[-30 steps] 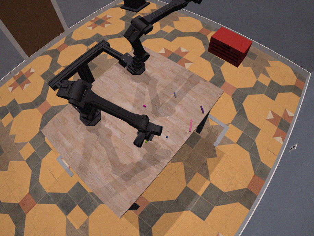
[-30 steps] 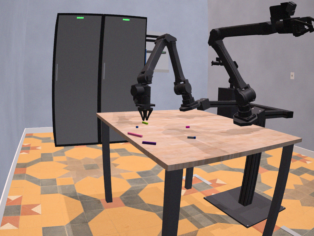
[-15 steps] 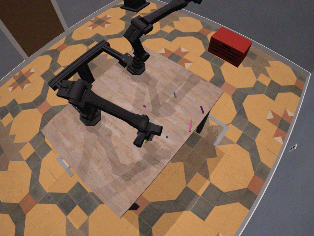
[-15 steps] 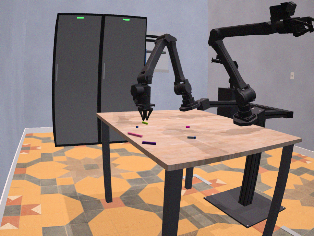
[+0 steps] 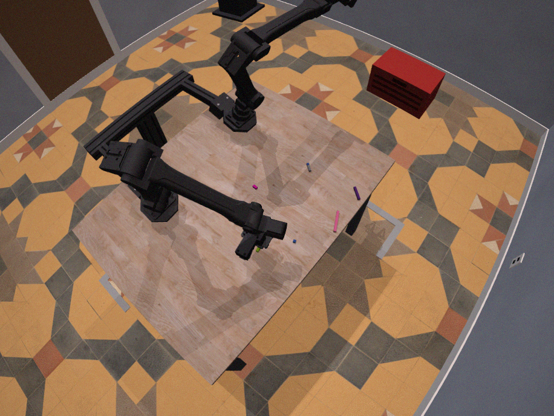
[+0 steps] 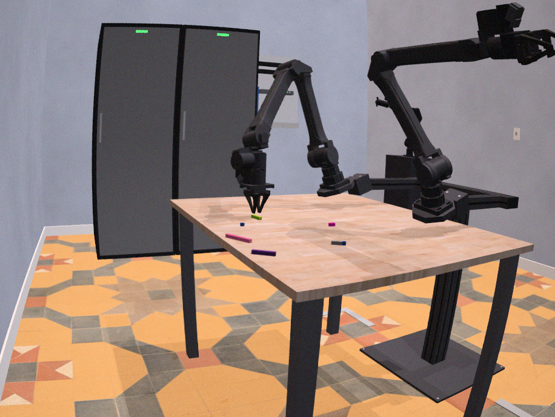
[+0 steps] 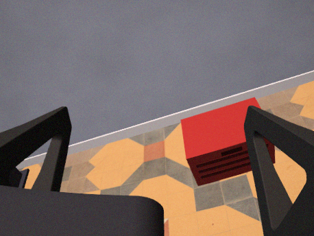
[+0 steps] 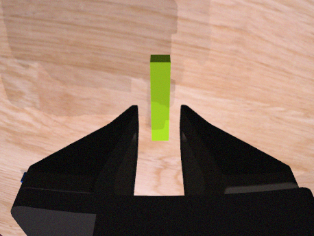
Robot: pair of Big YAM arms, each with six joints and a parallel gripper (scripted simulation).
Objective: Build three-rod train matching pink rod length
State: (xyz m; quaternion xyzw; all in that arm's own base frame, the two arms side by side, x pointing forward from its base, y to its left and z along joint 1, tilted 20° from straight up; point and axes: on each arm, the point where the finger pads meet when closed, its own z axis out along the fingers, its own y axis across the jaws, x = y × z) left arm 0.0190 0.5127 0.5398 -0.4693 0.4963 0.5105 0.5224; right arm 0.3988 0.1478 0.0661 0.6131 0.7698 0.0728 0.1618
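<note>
My right gripper is now 2 cm above the lime rod. The rest, counted from my right hand: grey rod 40 cm to the left, 3 cm behind, 2 cm below.
</note>
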